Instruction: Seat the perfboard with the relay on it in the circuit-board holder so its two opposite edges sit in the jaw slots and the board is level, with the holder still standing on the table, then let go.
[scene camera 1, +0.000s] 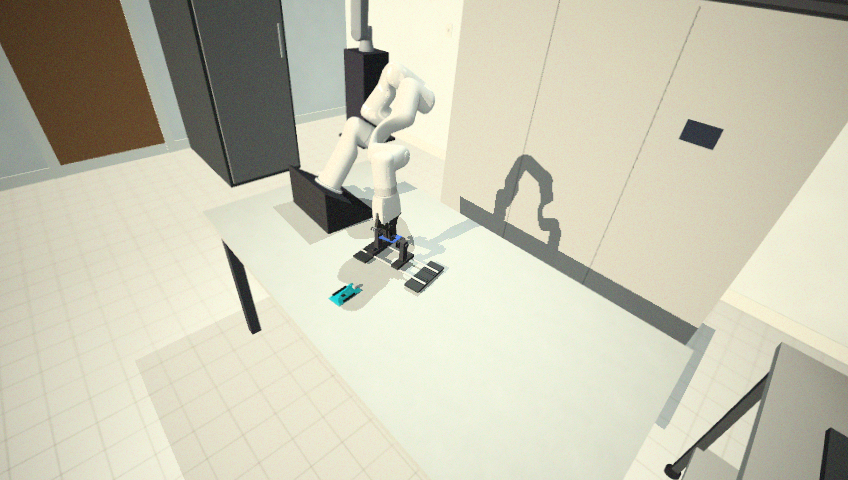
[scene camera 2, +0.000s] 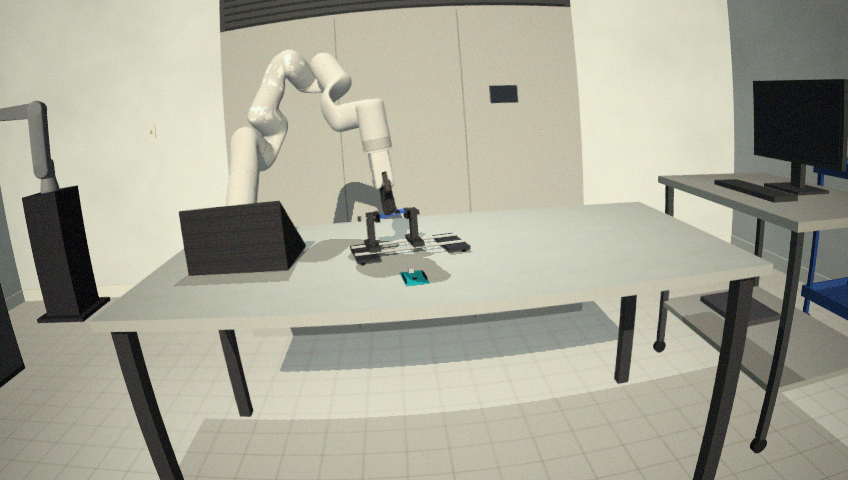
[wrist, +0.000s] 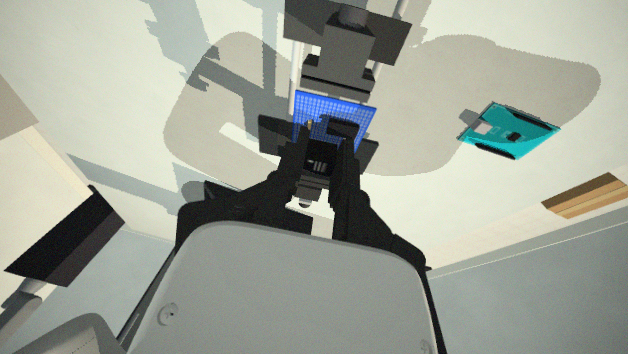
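Seen in the pictures: gripper, fingertip midpoint: (scene camera 1: 389, 235) (scene camera 2: 390, 212) (wrist: 322, 146); arm's base, link origin: (scene camera 1: 328, 186) (scene camera 2: 239, 224).
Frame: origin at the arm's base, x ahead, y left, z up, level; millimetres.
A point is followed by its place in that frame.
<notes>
The blue perfboard (scene camera 1: 390, 238) (scene camera 2: 401, 211) @(x 462, y -31, z 0 mm) (wrist: 312, 106) @(x 458, y -10, z 0 mm) is at jaw height between the two uprights of the black circuit-board holder (scene camera 1: 404, 252) @(x 501, y -19, z -39 mm) (scene camera 2: 414, 228) @(x 493, y -28, z -50 mm) (wrist: 347, 49) @(x 493, y -16, z 3 mm), which stands on the table. My gripper (scene camera 1: 389, 233) @(x 431, y -28, z 0 mm) (scene camera 2: 389, 210) @(x 431, y -28, z 0 mm) (wrist: 322, 146) @(x 431, y -28, z 0 mm) points down over the board, shut on the dark relay (wrist: 320, 159) @(x 432, y -28, z 15 mm) on it. In the wrist view a narrow light strip shows between the board's far edge and the far jaw. The board's near edge and the near jaw slot are hidden by the fingers and relay. The board looks near level, but its exact tilt cannot be told.
A teal circuit board (scene camera 1: 345, 294) @(x 475, y -259, z -112 mm) (scene camera 2: 414, 277) @(x 474, y -270, z -108 mm) (wrist: 511, 131) @(x 479, y -258, z -112 mm) lies on the table (scene camera 1: 476, 356) @(x 928, y -121, z -114 mm) (scene camera 2: 565, 249) @(x 881, y -139, z -114 mm) beside the holder. The arm's black wedge-shaped base (scene camera 1: 326, 202) @(x 150, y -105, z 34 mm) (scene camera 2: 233, 240) @(x 5, y -101, z -23 mm) stands at one end of the table. The holder's rods and flat feet spread low around its uprights.
</notes>
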